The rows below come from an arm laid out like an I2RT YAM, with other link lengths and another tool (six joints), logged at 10 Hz.
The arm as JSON. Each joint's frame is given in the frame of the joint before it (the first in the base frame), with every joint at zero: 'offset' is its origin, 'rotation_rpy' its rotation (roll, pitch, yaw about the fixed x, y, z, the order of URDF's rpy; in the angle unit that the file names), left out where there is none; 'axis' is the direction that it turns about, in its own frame. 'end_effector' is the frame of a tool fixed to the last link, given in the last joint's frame.
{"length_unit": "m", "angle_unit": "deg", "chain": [
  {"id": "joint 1", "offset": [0.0, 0.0, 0.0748], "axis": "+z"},
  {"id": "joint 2", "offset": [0.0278, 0.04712, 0.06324], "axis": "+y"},
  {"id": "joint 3", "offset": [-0.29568, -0.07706, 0.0], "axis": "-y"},
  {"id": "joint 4", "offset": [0.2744, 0.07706, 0.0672], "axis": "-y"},
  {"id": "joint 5", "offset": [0.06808, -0.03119, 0.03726], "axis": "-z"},
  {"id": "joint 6", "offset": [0.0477, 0.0, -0.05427], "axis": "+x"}
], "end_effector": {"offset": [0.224, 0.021, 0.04], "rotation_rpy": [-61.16, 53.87, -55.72]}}
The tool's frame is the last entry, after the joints.
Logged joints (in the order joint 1, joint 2, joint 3, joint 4, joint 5, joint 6), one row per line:
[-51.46 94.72 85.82 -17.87 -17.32 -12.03]
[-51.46 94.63 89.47 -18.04 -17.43 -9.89]
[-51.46 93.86 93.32 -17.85 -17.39 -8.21]
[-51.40 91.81 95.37 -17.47 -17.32 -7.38]
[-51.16 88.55 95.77 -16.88 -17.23 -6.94]
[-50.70 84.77 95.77 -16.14 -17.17 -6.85]
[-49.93 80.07 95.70 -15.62 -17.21 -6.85]
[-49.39 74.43 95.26 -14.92 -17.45 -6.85]
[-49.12 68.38 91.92 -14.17 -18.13 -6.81]
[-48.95 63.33 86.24 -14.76 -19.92 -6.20]
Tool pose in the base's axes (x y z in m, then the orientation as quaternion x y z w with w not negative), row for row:
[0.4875 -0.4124 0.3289 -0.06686 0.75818 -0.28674 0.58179]
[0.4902 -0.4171 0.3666 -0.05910 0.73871 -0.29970 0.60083]
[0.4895 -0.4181 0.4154 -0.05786 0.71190 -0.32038 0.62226]
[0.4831 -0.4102 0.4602 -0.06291 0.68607 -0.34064 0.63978]
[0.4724 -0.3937 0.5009 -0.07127 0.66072 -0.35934 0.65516]
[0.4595 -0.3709 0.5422 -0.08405 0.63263 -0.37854 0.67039]
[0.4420 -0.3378 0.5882 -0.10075 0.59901 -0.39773 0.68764]
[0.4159 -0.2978 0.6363 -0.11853 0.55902 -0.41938 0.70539]
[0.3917 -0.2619 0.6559 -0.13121 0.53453 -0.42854 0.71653]
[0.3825 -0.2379 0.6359 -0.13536 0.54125 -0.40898 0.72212]
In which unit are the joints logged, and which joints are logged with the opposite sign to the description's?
The joints are logged in degrees. Opposite sign: none.
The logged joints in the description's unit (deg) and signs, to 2 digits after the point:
[-51.46 94.72 85.82 -17.87 -17.32 -12.03]
[-51.46 94.63 89.47 -18.04 -17.43 -9.89]
[-51.46 93.86 93.32 -17.85 -17.39 -8.21]
[-51.40 91.81 95.37 -17.47 -17.32 -7.38]
[-51.16 88.55 95.77 -16.88 -17.23 -6.94]
[-50.70 84.77 95.77 -16.14 -17.17 -6.85]
[-49.93 80.07 95.70 -15.62 -17.21 -6.85]
[-49.39 74.43 95.26 -14.92 -17.45 -6.85]
[-49.12 68.38 91.92 -14.17 -18.13 -6.81]
[-48.95 63.33 86.24 -14.76 -19.92 -6.20]

